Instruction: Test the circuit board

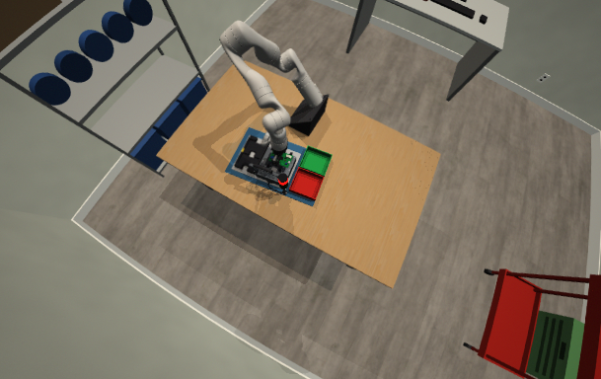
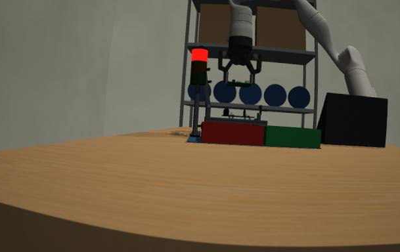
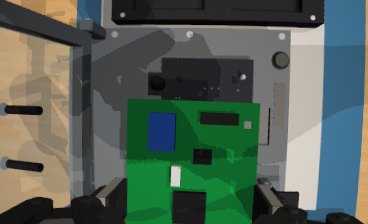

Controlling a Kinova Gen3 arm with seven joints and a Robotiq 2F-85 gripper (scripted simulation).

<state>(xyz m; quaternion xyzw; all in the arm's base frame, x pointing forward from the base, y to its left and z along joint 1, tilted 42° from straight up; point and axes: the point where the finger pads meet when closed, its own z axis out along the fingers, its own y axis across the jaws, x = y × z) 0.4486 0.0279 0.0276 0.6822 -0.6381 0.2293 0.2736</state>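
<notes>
Right now my hand is 20 mm short of the red bin, 170 mm to the right of it and 160 mm above it. Also, from my hand: green circuit board: 10 mm below; tester lid: 110 mm ahead, 20 mm to the right, 10 mm above; green bin: 130 mm behind, 160 mm to the left, 160 mm below.
</notes>
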